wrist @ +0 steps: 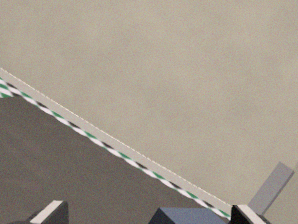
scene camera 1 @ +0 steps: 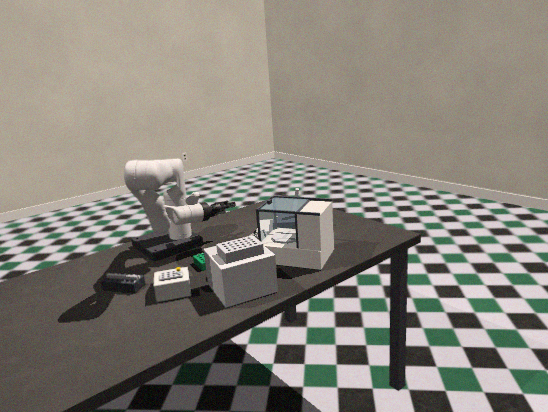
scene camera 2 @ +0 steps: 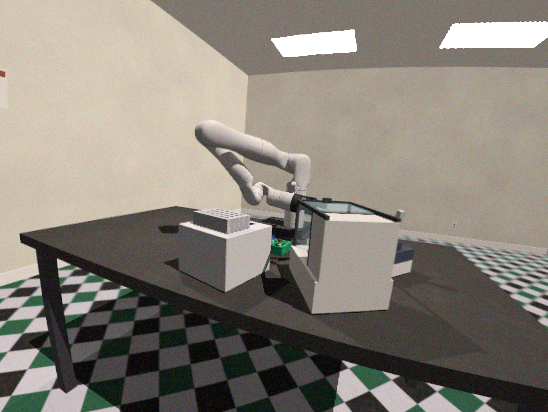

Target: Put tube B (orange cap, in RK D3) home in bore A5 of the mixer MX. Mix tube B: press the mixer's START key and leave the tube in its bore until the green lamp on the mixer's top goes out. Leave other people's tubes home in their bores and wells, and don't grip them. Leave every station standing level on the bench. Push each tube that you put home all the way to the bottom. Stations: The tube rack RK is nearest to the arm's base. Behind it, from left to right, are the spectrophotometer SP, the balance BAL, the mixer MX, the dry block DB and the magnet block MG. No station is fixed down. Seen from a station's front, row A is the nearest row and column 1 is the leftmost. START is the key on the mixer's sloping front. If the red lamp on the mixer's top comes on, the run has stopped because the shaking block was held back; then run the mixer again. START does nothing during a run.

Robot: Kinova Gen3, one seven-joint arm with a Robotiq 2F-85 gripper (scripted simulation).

I see a white mixer MX [scene camera 2: 224, 261], a glass-walled balance [scene camera 2: 342, 262] and a dry block [scene camera 1: 168, 287].
The white mixer MX also shows in scene camera 1 [scene camera 1: 247, 279]. The glass-walled balance shows as well in scene camera 1 [scene camera 1: 299, 230]. The wrist view does not show the white mixer MX: it is out of frame. The wrist view misses the glass-walled balance: it is out of frame.
